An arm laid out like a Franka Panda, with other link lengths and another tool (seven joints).
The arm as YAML. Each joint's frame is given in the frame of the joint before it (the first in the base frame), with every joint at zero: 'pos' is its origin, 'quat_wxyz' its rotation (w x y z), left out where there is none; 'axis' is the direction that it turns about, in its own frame. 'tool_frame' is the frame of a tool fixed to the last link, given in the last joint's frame.
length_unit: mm
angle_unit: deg
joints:
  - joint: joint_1
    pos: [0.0, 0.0, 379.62]
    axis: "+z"
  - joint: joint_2
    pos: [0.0, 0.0, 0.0]
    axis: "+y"
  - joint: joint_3
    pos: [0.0, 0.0, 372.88]
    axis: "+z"
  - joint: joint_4
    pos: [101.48, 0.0, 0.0]
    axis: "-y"
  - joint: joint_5
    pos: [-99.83, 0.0, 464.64]
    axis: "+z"
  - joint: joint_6
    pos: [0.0, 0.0, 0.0]
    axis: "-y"
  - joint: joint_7
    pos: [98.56, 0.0, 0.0]
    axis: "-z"
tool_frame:
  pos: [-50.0, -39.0, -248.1]
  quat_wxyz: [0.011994, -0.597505, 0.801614, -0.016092]
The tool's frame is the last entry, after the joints.
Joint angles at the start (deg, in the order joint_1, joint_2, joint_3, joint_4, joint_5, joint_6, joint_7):
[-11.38 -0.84 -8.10 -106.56 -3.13 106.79 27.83]
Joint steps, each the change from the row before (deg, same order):
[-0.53 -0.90 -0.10 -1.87 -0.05 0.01 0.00]
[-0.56 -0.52 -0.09 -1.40 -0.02 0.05 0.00]
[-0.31 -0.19 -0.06 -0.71 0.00 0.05 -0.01]
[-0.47 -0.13 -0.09 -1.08 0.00 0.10 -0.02]
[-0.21 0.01 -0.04 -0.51 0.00 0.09 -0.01]
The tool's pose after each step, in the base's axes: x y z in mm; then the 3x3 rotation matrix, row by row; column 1 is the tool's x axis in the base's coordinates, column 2 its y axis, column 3 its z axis. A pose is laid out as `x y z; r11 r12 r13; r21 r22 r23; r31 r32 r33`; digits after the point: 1 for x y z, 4 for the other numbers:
555.9 -229.2 470.2; -0.8956 -0.4448 0.0030; -0.4435 0.8925 -0.0824; 0.0340 -0.0751 -0.9966
546.1 -232.9 463.1; -0.9000 -0.4358 -0.0112; -0.4338 0.8978 -0.0763; 0.0433 -0.0638 -0.9970
541.1 -235.1 458.8; -0.9023 -0.4307 -0.0191; -0.4284 0.9006 -0.0728; 0.0485 -0.0575 -0.9972
533.7 -238.3 450.7; -0.9055 -0.4231 -0.0334; -0.4204 0.9049 -0.0667; 0.0585 -0.0463 -0.9972
530.5 -239.8 446.2; -0.9067 -0.4198 -0.0406; -0.4169 0.9067 -0.0637; 0.0636 -0.0408 -0.9971

